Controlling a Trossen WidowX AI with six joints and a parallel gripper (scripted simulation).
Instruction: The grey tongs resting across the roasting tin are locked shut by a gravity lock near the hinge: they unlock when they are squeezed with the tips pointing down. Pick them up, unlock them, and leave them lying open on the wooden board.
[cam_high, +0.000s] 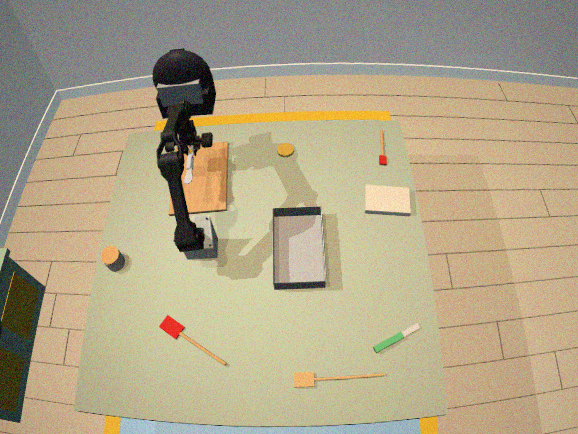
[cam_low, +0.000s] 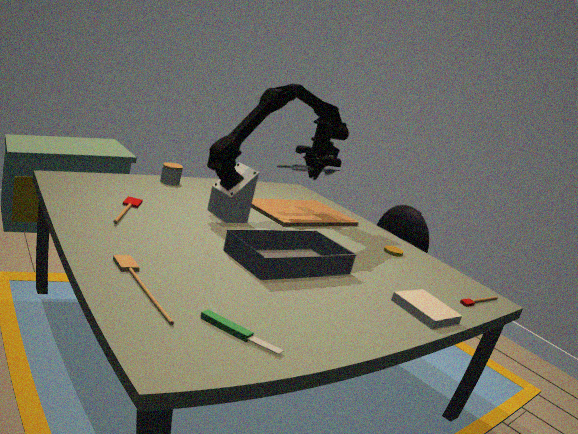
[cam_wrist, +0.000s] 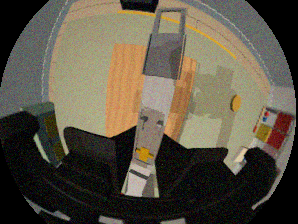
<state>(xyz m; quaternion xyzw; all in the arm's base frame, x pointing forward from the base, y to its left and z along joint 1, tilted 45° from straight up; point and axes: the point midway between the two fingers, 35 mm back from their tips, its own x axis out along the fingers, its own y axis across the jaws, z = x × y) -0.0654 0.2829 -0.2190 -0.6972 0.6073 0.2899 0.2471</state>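
The wooden board lies 130 mm below my gripper tip and 10 mm to the right of it. From my gripper tip the other things lie so: white block (770 mm ahead, 130 mm to the right, 120 mm below); then yellow disc (360 mm ahead, 130 mm to the left, 120 mm below).
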